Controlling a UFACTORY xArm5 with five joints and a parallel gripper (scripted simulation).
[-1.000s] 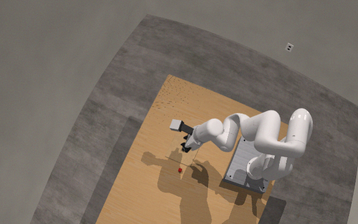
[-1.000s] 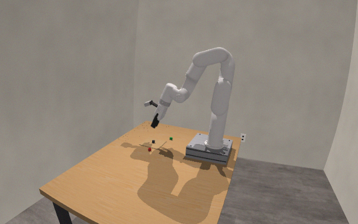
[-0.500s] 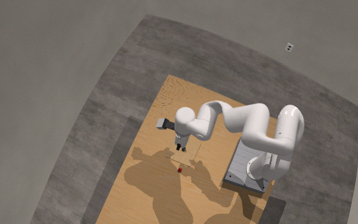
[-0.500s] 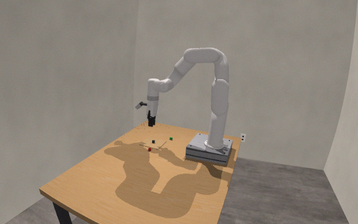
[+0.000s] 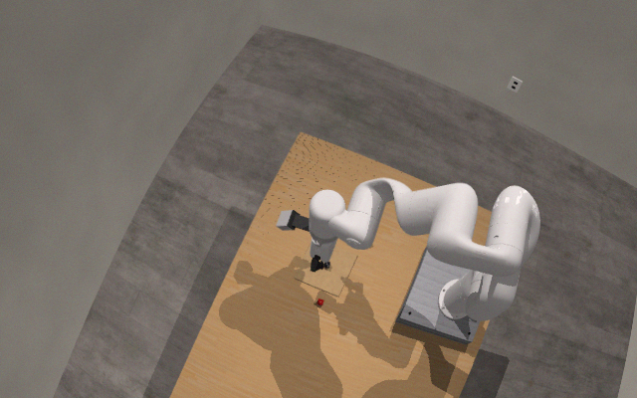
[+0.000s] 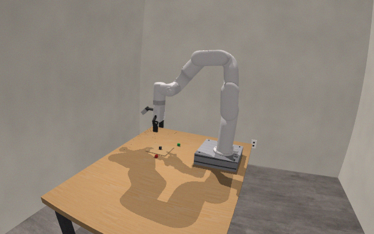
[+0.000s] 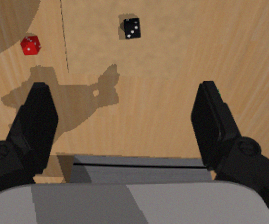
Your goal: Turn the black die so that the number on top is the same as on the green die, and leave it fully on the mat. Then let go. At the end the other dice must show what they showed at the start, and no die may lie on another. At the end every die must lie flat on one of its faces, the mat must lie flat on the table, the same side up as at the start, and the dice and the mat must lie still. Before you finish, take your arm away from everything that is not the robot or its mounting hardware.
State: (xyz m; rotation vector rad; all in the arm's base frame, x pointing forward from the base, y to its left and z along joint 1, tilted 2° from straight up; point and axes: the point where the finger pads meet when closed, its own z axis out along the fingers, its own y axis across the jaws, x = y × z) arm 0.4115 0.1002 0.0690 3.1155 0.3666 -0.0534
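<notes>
My gripper is now 14 cm above the black die, 1 cm to the left of it and 1 cm past it. Also, from my hand: tan mat (15 cm below, 1 cm behind); then red die (14 cm below, 10 cm to the left, 6 cm behind); then green die (14 cm to the right, 14 cm below, 7 cm behind).
</notes>
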